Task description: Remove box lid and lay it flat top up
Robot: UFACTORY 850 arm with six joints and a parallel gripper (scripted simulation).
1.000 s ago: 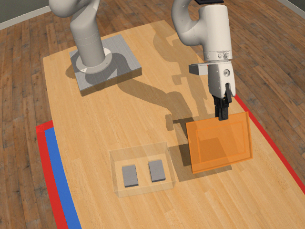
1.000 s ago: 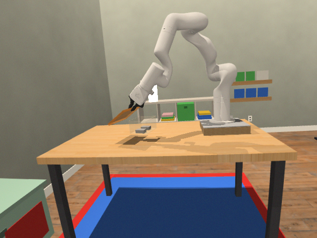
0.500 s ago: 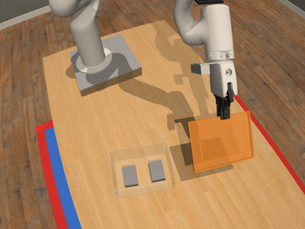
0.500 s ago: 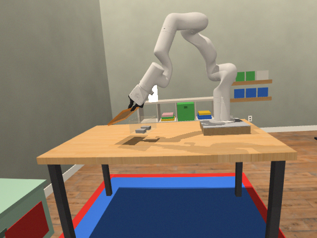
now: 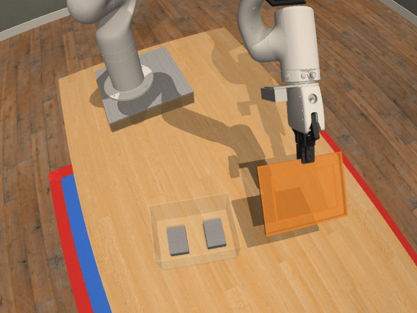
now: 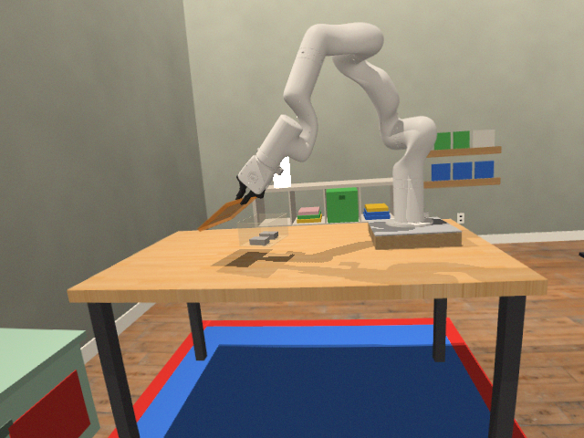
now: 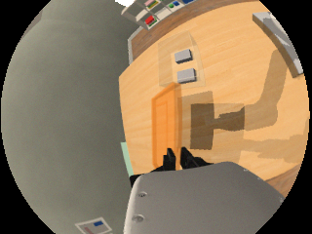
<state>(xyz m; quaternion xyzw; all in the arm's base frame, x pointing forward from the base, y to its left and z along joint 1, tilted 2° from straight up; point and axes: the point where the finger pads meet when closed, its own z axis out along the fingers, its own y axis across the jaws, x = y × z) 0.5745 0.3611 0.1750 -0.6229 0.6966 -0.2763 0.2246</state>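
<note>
The orange lid is 7 cm ahead of my hand, 5 cm below it and 2 cm to the right of it. From my hand the other things lie so: clear box: 28 cm to the right, 18 cm below, 4 cm ahead.
</note>
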